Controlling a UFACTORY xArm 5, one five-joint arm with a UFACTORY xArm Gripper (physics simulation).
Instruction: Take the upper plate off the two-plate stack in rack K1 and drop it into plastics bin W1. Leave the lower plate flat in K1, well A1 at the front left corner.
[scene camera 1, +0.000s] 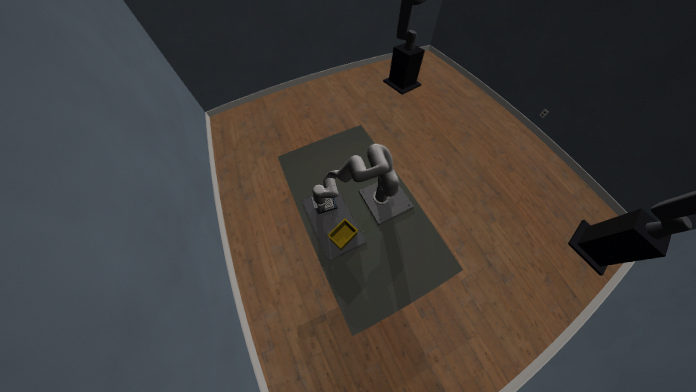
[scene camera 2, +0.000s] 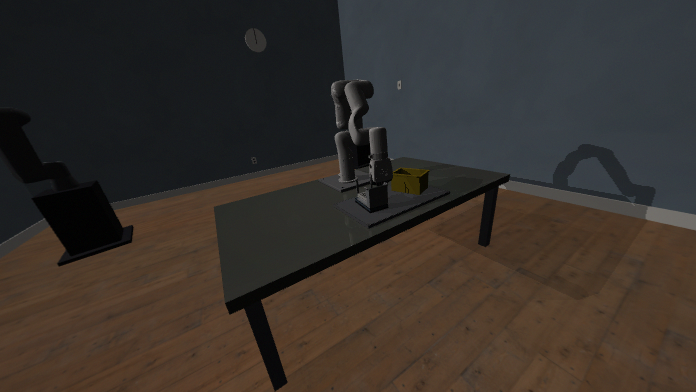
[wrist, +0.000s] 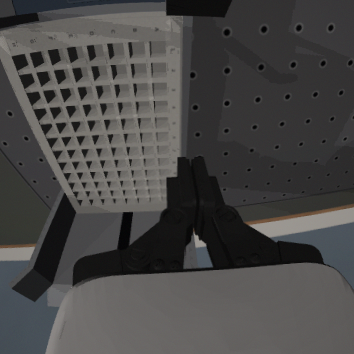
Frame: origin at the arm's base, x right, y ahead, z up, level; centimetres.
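Seen in the pictures: gripper, fingertip midpoint: (scene camera 1: 322, 209) (wrist: 188, 174); arm's base, origin of the base link: (scene camera 1: 381, 197) (scene camera 2: 348, 180).
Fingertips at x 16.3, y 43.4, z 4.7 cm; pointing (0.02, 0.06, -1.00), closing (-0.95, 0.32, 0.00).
Observation:
Pixels of each thing's top centre, then the offset from my fingertips to it. Level surfaces: height alone.
- white well plate, middle of its top: (wrist: 107, 146) dx +3.8, dy -3.8, dz +0.1 cm
- rack K1, middle of its top: (wrist: 66, 251) (scene camera 2: 369, 181) (scene camera 1: 323, 199) dx +3.5, dy -4.4, dz +6.8 cm
- yellow bin W1, middle of its top: (scene camera 2: 409, 171) (scene camera 1: 342, 232) dx -24.4, dy -1.5, dz +4.8 cm
- grey perforated board, middle of its top: (wrist: 290, 81) (scene camera 2: 391, 197) (scene camera 1: 332, 220) dx -9.2, dy -2.0, dz -5.1 cm
- dark table, its level: dz -6.4 cm
A white well plate (wrist: 173, 120) lies in rack K1 (scene camera 2: 378, 199) at the left of the wrist view. The mark A is at the top right of its lettered edge. A second plate below it cannot be told apart. My gripper (wrist: 188, 174) is shut and empty. Its black fingertips are at the plate's long right edge, near the lower right corner in the wrist view; whether they touch it is unclear. In scene view 2 the fingers are hidden or too small to tell. The yellow bin W1 (scene camera 1: 343, 237) (scene camera 2: 416, 186) stands beside the rack.
The rack and bin stand on a grey perforated board (scene camera 1: 320, 230) (scene camera 2: 410, 204) (wrist: 242, 117) on the dark table (scene camera 1: 425, 265) (scene camera 2: 280, 230). Black rack posts (wrist: 197, 7) (wrist: 47, 245) rise near the plate's corners. The arm's base plate (scene camera 1: 392, 212) is on the other side of the board.

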